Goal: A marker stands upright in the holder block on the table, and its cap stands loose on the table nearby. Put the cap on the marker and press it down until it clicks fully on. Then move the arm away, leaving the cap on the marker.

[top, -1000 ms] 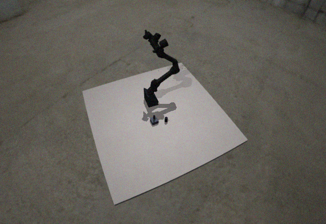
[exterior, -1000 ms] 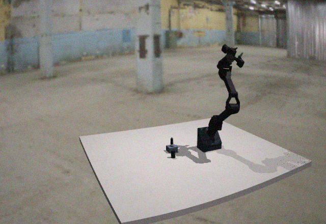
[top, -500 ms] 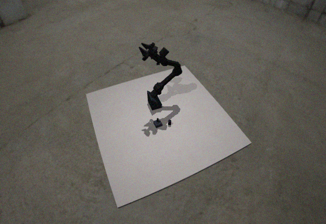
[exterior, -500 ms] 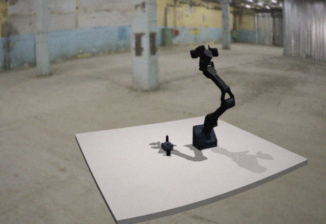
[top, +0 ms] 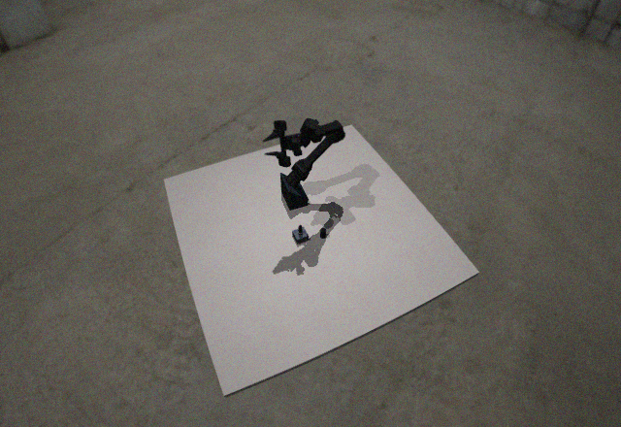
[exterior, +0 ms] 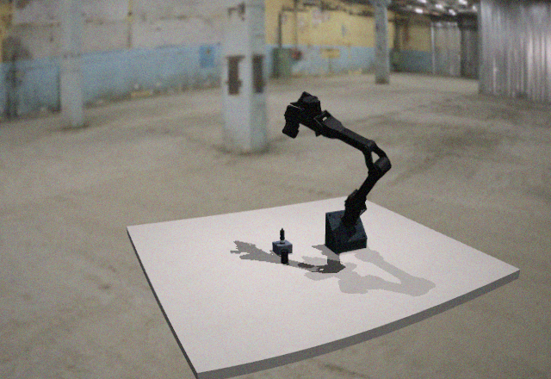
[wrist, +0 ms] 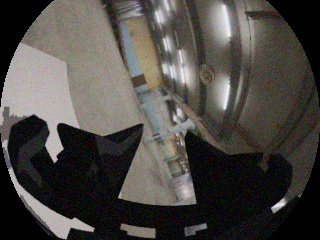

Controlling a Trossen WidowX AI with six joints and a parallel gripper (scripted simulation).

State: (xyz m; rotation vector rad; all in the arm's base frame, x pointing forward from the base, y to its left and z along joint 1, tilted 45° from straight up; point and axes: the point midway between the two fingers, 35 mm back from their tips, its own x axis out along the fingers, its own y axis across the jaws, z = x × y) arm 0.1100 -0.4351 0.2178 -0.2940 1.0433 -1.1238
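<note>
My gripper tip is now 140 mm short of the dark marker cap, 210 mm to the right of it and 530 mm above it.
</note>
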